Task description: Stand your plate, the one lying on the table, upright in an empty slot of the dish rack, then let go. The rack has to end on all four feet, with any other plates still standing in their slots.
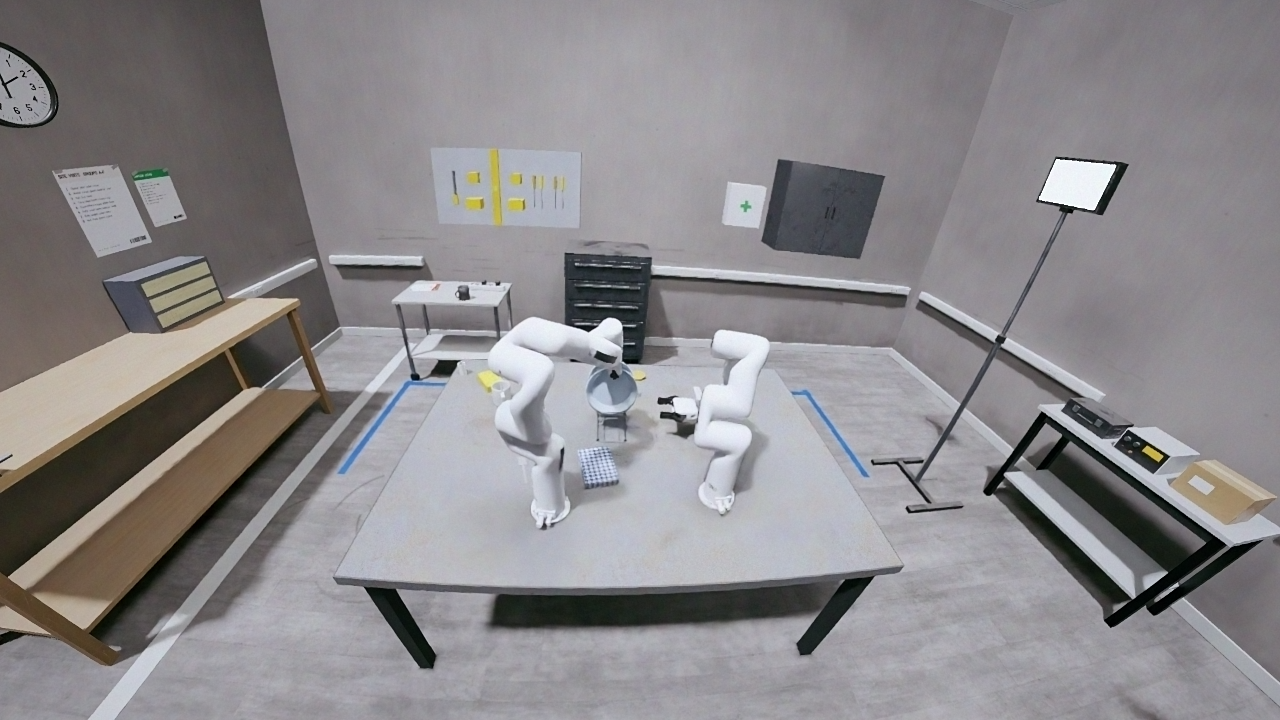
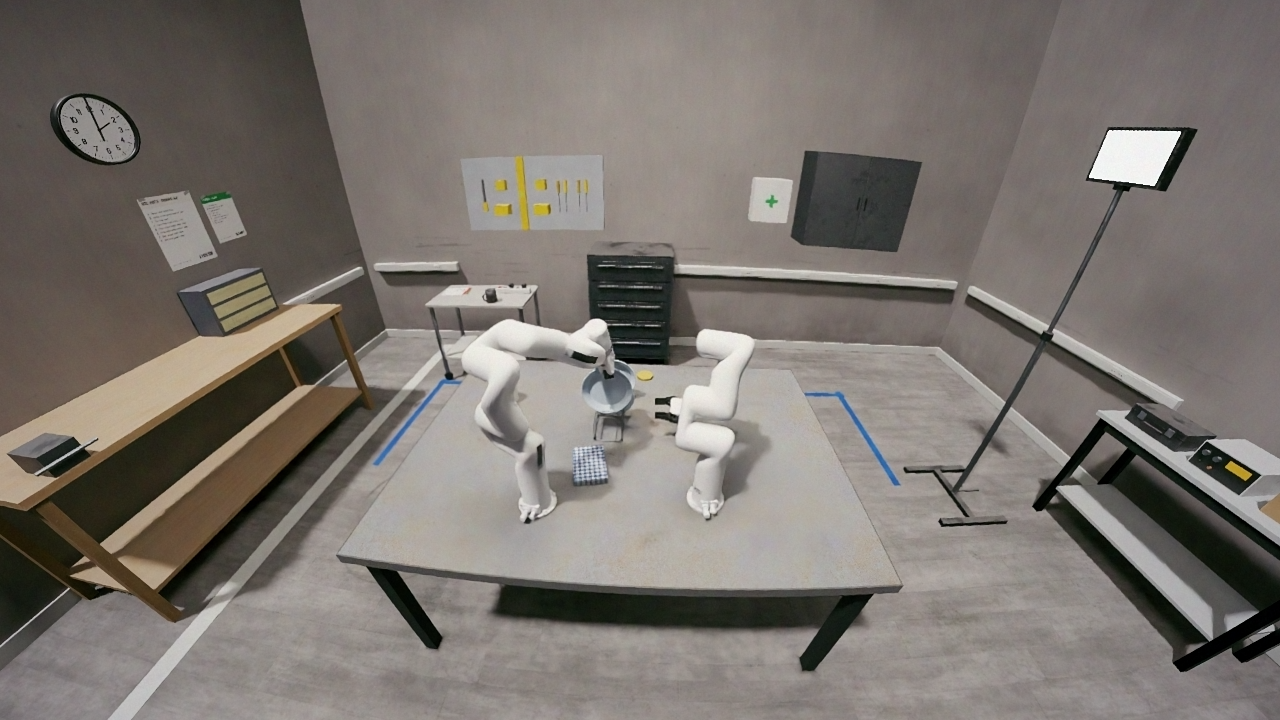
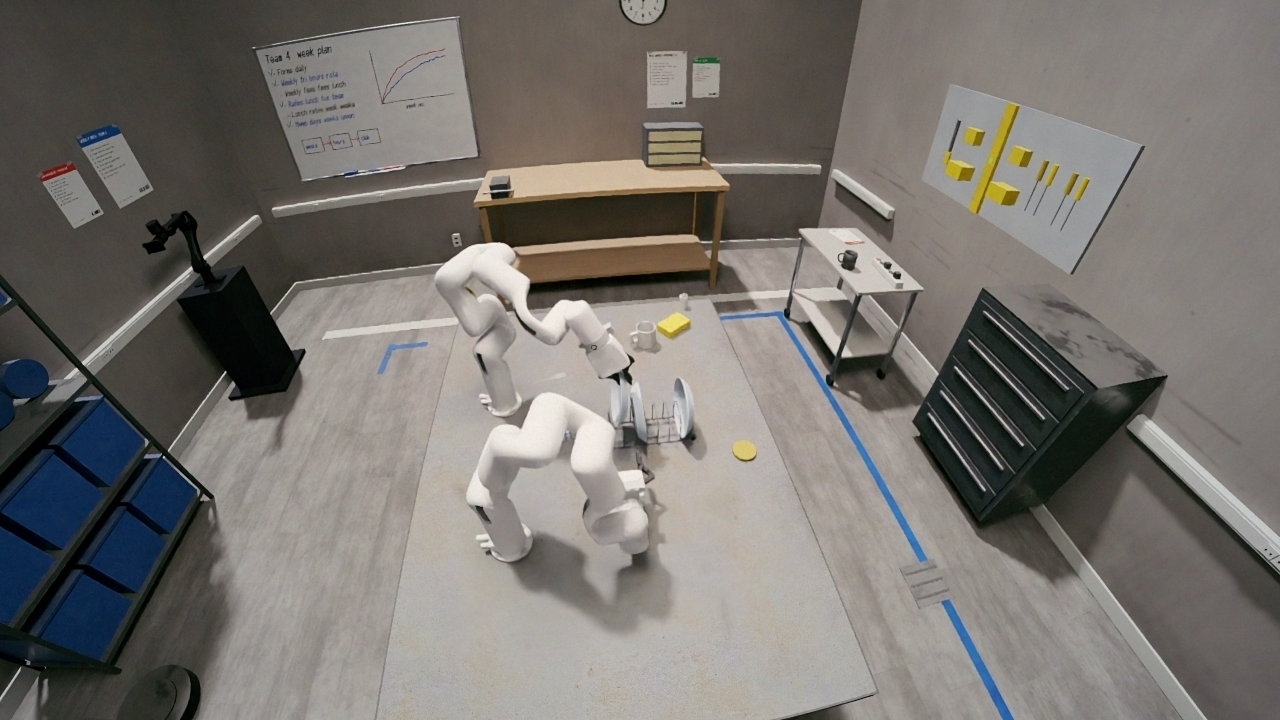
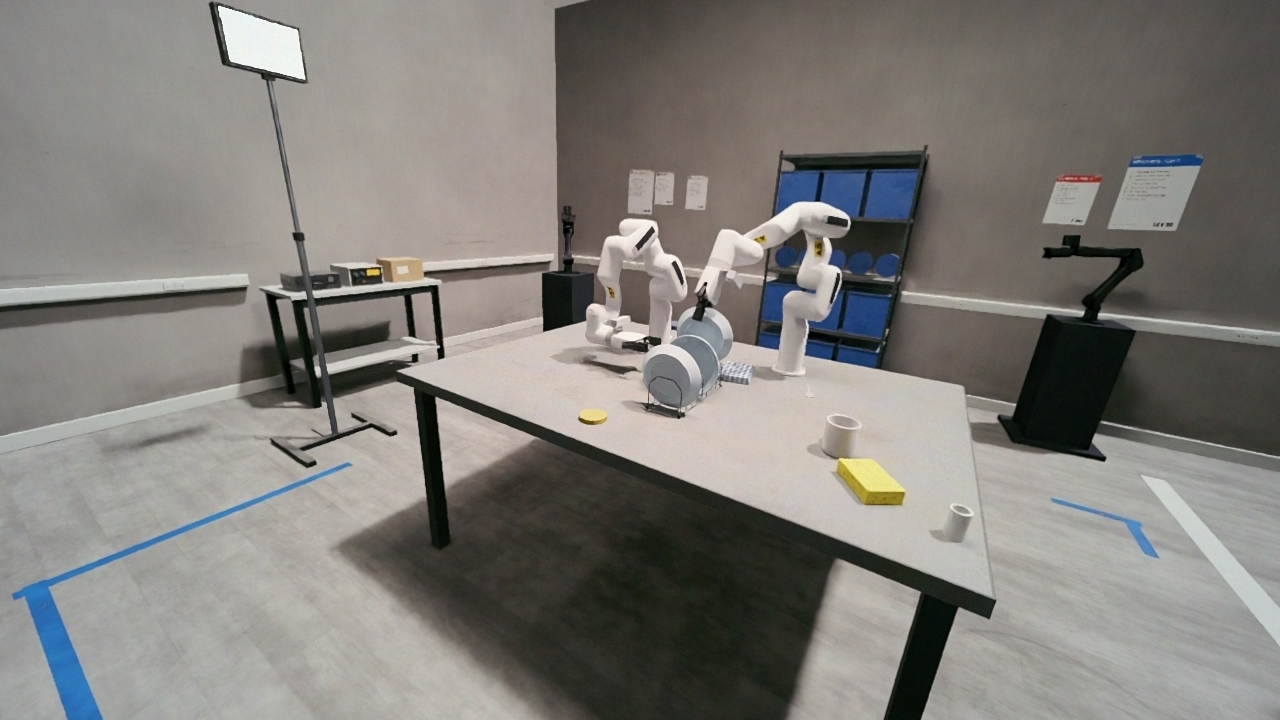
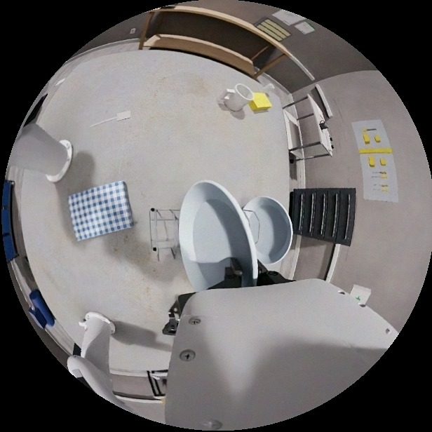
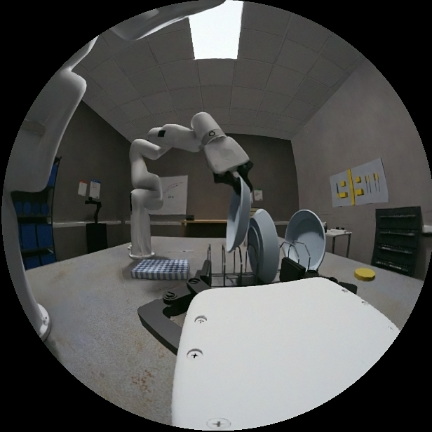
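Seen in the pictures: left gripper, between the fingertips: (image 1: 614, 374) (image 2: 610, 374) (image 3: 627, 383) (image 4: 697, 321); right gripper, between the fingertips: (image 1: 658, 407) (image 2: 655, 407) (image 3: 622, 457) (image 4: 654, 345); left arm's base, origin of its link: (image 1: 550, 507) (image 2: 538, 503) (image 3: 505, 404) (image 4: 788, 371); right arm's base, origin of its link: (image 1: 716, 495) (image 2: 705, 498) (image 3: 511, 542).
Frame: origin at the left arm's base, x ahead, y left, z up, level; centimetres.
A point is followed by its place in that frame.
Note:
My left gripper (image 3: 622, 376) {x 46.0, y -14.6, z 24.3 cm} (image 4: 700, 309) {x 46.0, y -14.6, z 24.3 cm} (image 6: 246, 193) is shut on the upper rim of a pale blue plate (image 5: 215, 230) (image 6: 239, 215). The plate hangs nearly upright, slightly tilted, over the dish rack (image 5: 151, 227) (image 6: 210, 260); its lower edge is near the tops of the rack's wires. Whether it touches them I cannot tell. Two other plates stand in the rack, one in the middle (image 3: 638, 413) {x 49.3, y -19.8, z 16.6 cm} (image 6: 267, 245) and one at the far end (image 3: 684, 407) {x 64.7, y -9.7, z 8.4 cm} (image 4: 671, 376) {x 65.4, y -9.7, z 11.6 cm} (image 6: 306, 235). My right gripper (image 1: 669, 408) {x 44.4, y -32.9, z 11.9 cm} (image 2: 664, 409) {x 44.4, y -32.9, z 11.9 cm} is open and empty, low beside the rack.
A checkered cloth (image 1: 597, 467) {x 18.0, y -12.6, z 2.4 cm} (image 5: 100, 210) lies near the rack's end. A white mug (image 3: 643, 334) {x 51.6, y 31.4, z 7.7 cm} (image 4: 841, 436) {x 56.6, y 36.3, z 6.2 cm}, a yellow sponge (image 4: 870, 481) {x 68.4, y 46.4, z 3.5 cm} and a small white cup (image 4: 957, 522) {x 72.5, y 62.4, z 4.0 cm} are off to one side. A yellow disc (image 3: 743, 450) {x 83.8, y -23.0, z 1.3 cm} (image 4: 592, 416) {x 85.3, y -21.9, z 1.3 cm} lies near the table edge.

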